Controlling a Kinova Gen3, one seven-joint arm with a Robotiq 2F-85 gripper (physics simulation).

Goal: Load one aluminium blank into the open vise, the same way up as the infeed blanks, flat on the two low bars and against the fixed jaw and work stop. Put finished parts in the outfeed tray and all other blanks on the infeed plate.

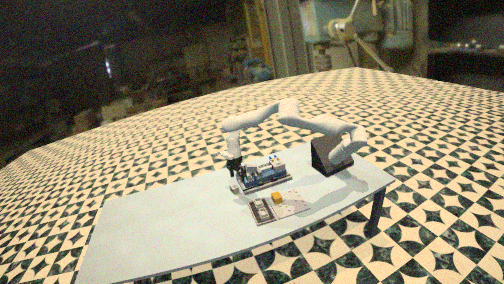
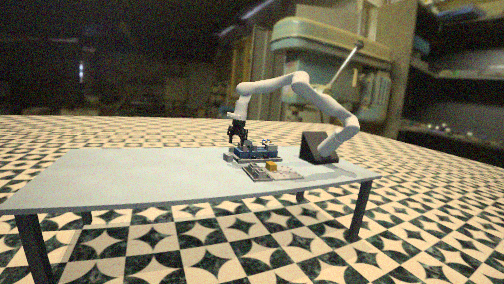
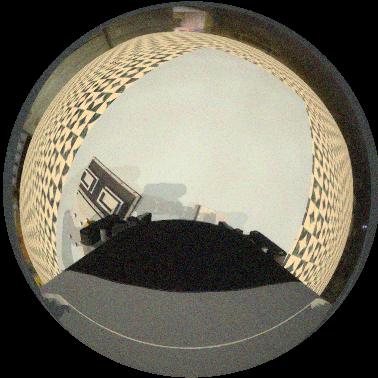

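Seen in the pictures: gripper, fingertip midpoint: (image 1: 237, 179) (image 2: 235, 145); arm's base, link origin: (image 1: 334, 157) (image 2: 322, 151).
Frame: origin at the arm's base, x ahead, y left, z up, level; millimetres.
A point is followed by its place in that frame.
My gripper (image 1: 237, 173) {z 29, x 603, y -24 mm} (image 2: 238, 140) {z 29, x 603, y -24 mm} is open and empty. It hangs just above the left end of the blue vise (image 1: 265, 175) {z -18, x 436, y -64 mm} (image 2: 254, 152) {z -23, x 470, y -52 mm}. A small grey aluminium blank (image 1: 234, 189) {z -40, x 631, y -40 mm} (image 2: 228, 156) {z -43, x 634, y -40 mm} (image 3: 208, 213) {z -36, x 633, y -56 mm} lies loose on the table just left of the vise base. A dark tray (image 1: 254, 216) {z -68, x 579, y 198 mm} (image 2: 247, 172) {z -70, x 580, y 157 mm} (image 3: 124, 192) {z -71, x 568, y 111 mm} in front of the vise holds two grey blocks (image 1: 261, 207) {z -59, x 529, y 155 mm}. A light plate (image 1: 295, 207) {z -69, x 370, y 223 mm} (image 2: 287, 174) {z -69, x 376, y 210 mm} beside it carries an orange block (image 1: 276, 196) {z -33, x 438, y 134 mm} (image 2: 270, 165) {z -39, x 450, y 147 mm}. What sits between the vise jaws is too small to tell.
The arm's dark wedge-shaped base (image 1: 326, 152) {z 36, x 44, y -32 mm} (image 2: 313, 146) {z 26, x 68, y -19 mm} stands at the table's right end. The pale table (image 1: 168, 226) {z -77, x 1039, y 109 mm} (image 2: 133, 173) {z -77, x 1135, y 124 mm} stretches far to the left. Two small blue-tipped markers (image 1: 273, 156) {z 20, x 334, y -188 mm} stand on the vise's far end.
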